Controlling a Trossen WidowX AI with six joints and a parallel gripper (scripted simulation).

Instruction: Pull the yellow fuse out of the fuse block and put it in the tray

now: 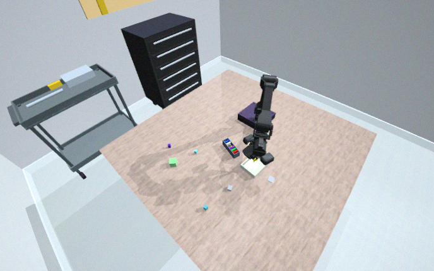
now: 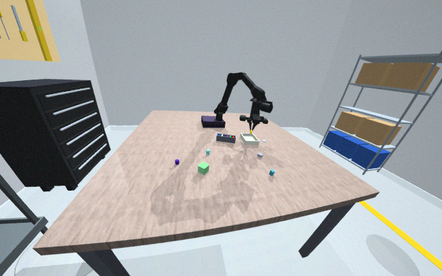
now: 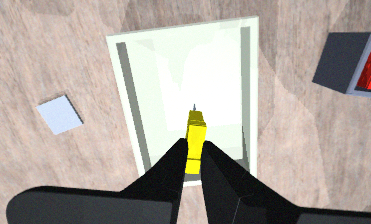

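Now: gripper tip 1 cm above the yellow fuse. The rest, counted from my gripper tip: cream tray 7 cm below.
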